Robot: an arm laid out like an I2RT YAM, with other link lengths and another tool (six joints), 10 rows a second.
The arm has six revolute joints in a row. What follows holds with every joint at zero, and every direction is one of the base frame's. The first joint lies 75.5 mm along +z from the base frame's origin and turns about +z. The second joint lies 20.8 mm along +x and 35.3 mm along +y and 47.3 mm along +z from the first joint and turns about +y. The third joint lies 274.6 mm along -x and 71.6 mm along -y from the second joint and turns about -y. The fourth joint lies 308.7 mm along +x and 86.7 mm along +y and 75.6 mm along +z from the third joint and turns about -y. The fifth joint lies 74.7 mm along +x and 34.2 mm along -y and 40.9 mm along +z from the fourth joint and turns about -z. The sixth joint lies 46.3 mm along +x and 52.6 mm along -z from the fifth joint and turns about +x. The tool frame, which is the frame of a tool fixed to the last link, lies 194 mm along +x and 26 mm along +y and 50 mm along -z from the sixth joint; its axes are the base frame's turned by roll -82.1, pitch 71.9 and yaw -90 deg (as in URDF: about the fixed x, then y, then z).
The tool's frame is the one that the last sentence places.
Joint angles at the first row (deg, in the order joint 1, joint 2, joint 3, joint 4, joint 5, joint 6):
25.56 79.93 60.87 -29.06 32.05 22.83
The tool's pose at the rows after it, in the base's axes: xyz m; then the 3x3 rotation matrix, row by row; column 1 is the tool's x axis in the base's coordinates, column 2 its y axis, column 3 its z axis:
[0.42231, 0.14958, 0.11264], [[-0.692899, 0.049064, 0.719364], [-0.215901, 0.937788, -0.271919], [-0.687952, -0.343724, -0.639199]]
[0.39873, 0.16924, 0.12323], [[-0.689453, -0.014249, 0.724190], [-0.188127, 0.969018, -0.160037], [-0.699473, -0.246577, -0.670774]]
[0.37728, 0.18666, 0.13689], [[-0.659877, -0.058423, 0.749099], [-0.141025, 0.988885, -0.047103], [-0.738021, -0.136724, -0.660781]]
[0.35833, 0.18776, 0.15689], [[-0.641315, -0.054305, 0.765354], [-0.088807, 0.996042, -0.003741], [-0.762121, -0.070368, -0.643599]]
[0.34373, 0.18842, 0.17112], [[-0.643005, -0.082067, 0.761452], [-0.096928, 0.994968, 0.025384], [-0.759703, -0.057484, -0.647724]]
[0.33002, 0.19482, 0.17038], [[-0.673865, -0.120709, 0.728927], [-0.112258, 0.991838, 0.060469], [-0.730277, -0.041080, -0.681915]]
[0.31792, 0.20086, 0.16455], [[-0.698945, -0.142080, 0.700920], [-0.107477, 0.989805, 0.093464], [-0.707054, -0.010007, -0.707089]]
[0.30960, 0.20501, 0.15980], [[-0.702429, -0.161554, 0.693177], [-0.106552, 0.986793, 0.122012], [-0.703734, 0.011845, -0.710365]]
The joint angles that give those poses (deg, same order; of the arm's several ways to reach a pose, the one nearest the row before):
25.83 77.24 61.14 -33.15 26.09 24.98
25.84 71.99 58.95 -34.78 19.55 26.10
25.85 64.88 54.44 -33.47 13.87 27.63
25.84 58.56 52.54 -35.40 11.96 29.87
25.82 56.18 53.85 -38.98 10.24 29.40
25.84 56.45 55.21 -42.15 7.52 29.31
25.80 55.91 54.56 -43.43 5.04 30.12
25.82 54.40 52.74 -43.02 3.35 30.24

